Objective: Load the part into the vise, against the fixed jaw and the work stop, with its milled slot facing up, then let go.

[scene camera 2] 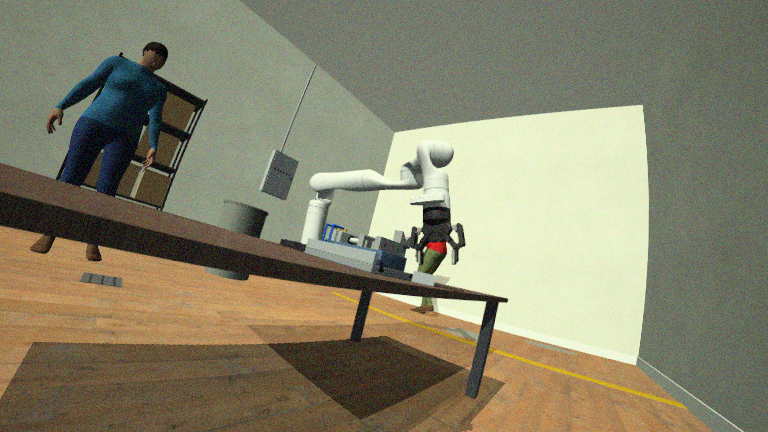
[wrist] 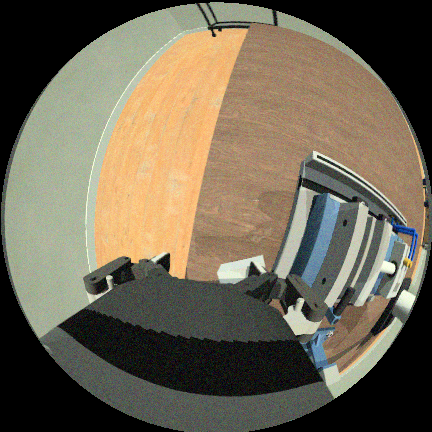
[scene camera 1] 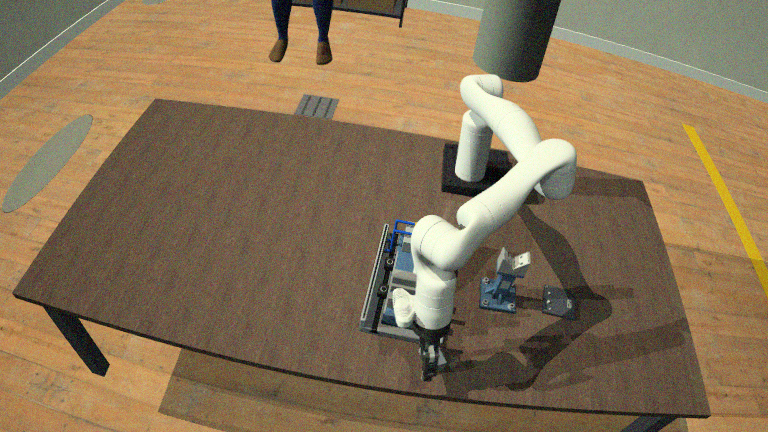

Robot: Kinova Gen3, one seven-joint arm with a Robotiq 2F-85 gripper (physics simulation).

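Places are measured from the arm's base along level axes (x back, y right, z up), in millimetres.
Where they show: gripper, fingertip midpoint: (scene camera 2: 437, 264) (wrist: 208, 266) (scene camera 1: 425, 362); arm's base, origin of the base link: (scene camera 1: 469, 172).
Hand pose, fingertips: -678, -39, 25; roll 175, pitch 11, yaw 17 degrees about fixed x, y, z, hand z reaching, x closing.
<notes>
Each offset is from my fingertips to the top centre of the thing, as dx, dy, dz.
The part, a light grey block {+44, -12, -28} (scene camera 1: 442, 360) (scene camera 2: 423, 278) (wrist: 239, 270), lies on the table just off the front end of the vise {+219, +90, +41} (scene camera 1: 405, 261) (scene camera 2: 343, 255) (wrist: 320, 235), outside the jaws. Its slot cannot be made out. My gripper (scene camera 1: 428, 373) (scene camera 2: 437, 261) (wrist: 208, 266) is open and empty, its fingers spread wide. In scene camera 2 its fingertips hang above the table, a little higher than the block. In scene camera 1 the arm and gripper cover much of the vise and part of the block. I cannot tell the fixed jaw from the work stop.
A blue stand (scene camera 1: 496, 295) (wrist: 320, 345) with an angled grey top is right of the vise in scene camera 1. A dark flat plate {+316, -291, -50} (scene camera 1: 558, 302) lies beyond it. The table's front edge is close to the gripper. People stand beyond the table.
</notes>
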